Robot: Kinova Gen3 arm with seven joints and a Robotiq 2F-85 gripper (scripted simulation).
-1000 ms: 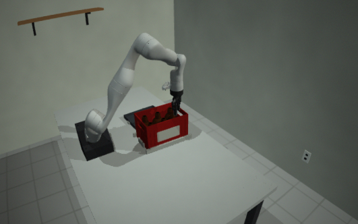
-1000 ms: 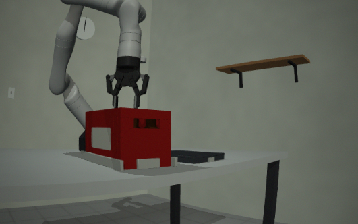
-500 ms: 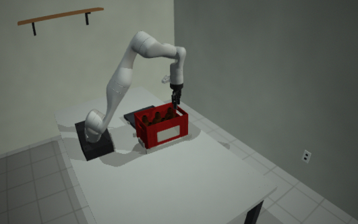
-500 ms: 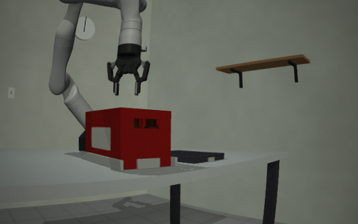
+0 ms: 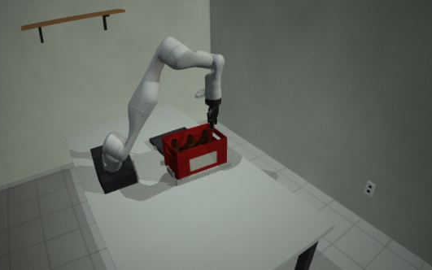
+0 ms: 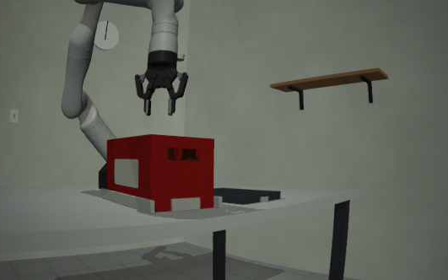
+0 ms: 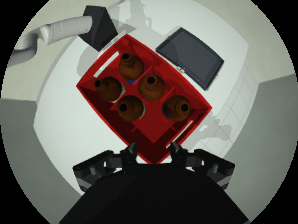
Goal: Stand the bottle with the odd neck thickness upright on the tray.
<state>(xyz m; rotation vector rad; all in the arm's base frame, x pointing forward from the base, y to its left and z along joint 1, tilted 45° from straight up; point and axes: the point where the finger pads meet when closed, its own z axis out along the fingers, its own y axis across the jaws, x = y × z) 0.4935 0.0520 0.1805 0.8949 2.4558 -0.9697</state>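
Right now the red crate is 90 mm behind my hand, 40 mm to the left of it and 160 mm below it. The rest, counted from my hand: dark tray: 100 mm behind, 320 mm to the left, 230 mm below.
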